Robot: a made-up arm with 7 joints. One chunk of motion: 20 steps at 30 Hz.
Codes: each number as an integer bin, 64 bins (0 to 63) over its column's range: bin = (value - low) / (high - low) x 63, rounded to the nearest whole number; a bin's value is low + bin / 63 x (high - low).
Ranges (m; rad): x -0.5..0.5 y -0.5..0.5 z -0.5..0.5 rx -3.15..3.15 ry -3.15..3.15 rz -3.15..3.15
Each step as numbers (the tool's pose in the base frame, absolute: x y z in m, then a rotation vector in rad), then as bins.
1 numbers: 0.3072 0.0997 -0.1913 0.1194 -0.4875 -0.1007
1 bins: 51 38 19 33 27 30
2 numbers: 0.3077 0.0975 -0.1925 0.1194 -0.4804 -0.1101
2 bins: 51 38 19 33 27 30
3 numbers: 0.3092 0.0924 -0.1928 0.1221 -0.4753 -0.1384
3 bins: 51 37 19 33 27 30
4 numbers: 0.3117 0.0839 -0.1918 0.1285 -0.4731 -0.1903
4 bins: 51 37 19 33 27 30
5 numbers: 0.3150 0.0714 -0.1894 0.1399 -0.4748 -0.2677
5 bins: 51 36 20 33 27 29
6 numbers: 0.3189 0.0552 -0.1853 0.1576 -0.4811 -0.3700
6 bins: 52 35 20 33 27 28
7 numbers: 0.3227 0.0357 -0.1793 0.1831 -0.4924 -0.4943
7 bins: 52 34 20 33 27 27
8 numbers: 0.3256 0.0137 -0.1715 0.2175 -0.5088 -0.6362
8 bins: 52 32 21 34 26 25
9 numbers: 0.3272 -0.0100 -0.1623 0.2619 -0.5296 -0.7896
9 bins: 52 31 21 34 26 24
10 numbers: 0.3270 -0.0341 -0.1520 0.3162 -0.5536 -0.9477
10 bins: 52 29 22 35 26 22
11 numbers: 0.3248 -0.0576 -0.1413 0.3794 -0.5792 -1.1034
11 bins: 52 28 23 35 26 20
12 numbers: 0.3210 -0.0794 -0.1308 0.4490 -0.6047 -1.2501
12 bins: 52 26 23 36 25 19
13 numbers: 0.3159 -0.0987 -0.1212 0.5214 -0.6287 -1.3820
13 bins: 51 25 24 37 25 18
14 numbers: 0.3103 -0.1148 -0.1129 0.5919 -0.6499 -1.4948
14 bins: 51 24 24 37 25 17
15 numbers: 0.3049 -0.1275 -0.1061 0.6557 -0.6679 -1.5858
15 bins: 51 23 25 38 25 16
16 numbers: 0.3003 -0.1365 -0.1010 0.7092 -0.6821 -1.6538
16 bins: 50 23 25 39 25 15
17 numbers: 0.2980 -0.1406 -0.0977 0.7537 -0.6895 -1.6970
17 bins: 50 23 25 39 25 15
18 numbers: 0.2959 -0.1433 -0.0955 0.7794 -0.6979 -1.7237
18 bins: 50 22 25 39 25 14
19 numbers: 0.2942 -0.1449 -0.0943 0.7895 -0.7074 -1.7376
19 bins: 50 22 26 39 24 14
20 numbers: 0.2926 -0.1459 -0.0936 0.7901 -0.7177 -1.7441
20 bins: 50 22 26 39 24 14
